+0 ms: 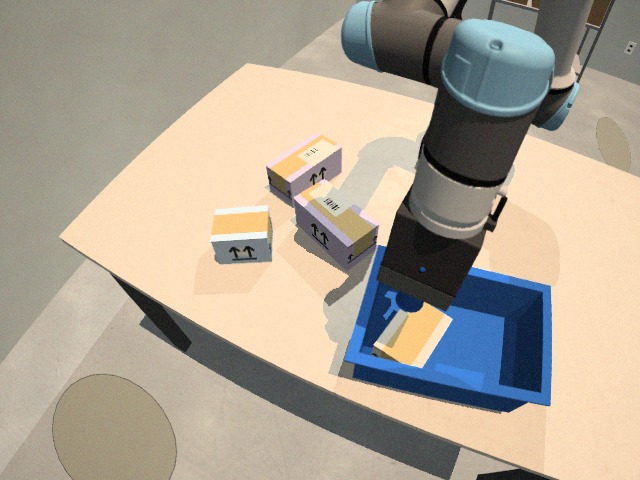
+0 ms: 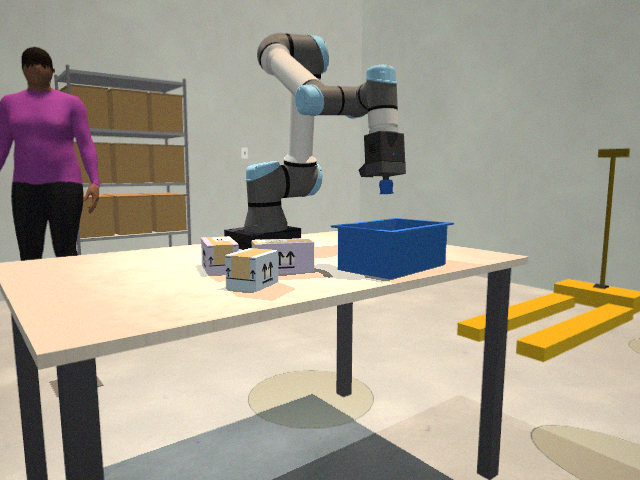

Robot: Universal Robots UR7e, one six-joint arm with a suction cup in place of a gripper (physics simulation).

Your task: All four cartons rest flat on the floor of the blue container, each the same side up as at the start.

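Frame: origin at the arm's base, x down, y left, z ahead, level; metres.
Where they show: hand, tool point: (image 1: 409, 300) (image 2: 386, 193); arm's base, link origin: (image 2: 266, 229).
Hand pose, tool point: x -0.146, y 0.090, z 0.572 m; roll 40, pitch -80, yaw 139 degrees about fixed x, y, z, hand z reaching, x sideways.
Things, the pixels of their top centre, and the offset from my tool point. Level surfaces: height alone.
- white carton with an orange top, top centre: (image 1: 414, 331) dx +0.117, dy +0.020, dz -0.022 m
- blue container, top centre: (image 1: 461, 321) (image 2: 394, 224) dx +0.087, dy +0.074, dz -0.060 m
- pale blue carton, top centre: (image 1: 239, 222) (image 2: 252, 252) dx +0.130, dy -0.349, dz -0.040 m
- wooden table, surface height: dx +0.207 m
A white carton with an orange top (image 1: 417, 333) lies in the left part of the blue container (image 1: 356, 356) (image 2: 390, 253), top face up; its base is hidden. A pale blue carton (image 1: 241, 235) (image 2: 251, 269) stands on the table with its arrows up. A lilac carton (image 1: 336, 227) (image 2: 302, 257) stands upright between it and the container. Another lilac carton (image 1: 305, 165) (image 2: 219, 254) stands upright behind, close to that one. My suction gripper (image 1: 409, 302) (image 2: 386, 187) hangs above the container, clear of its rim, and is open with nothing on the cup.
The wooden table (image 1: 155, 206) (image 2: 118, 304) carries the cartons and container. A person (image 2: 46, 139) stands behind the table at the left, before a shelf rack (image 2: 187, 155). A yellow pallet truck (image 2: 594, 291) stands on the floor at the right.
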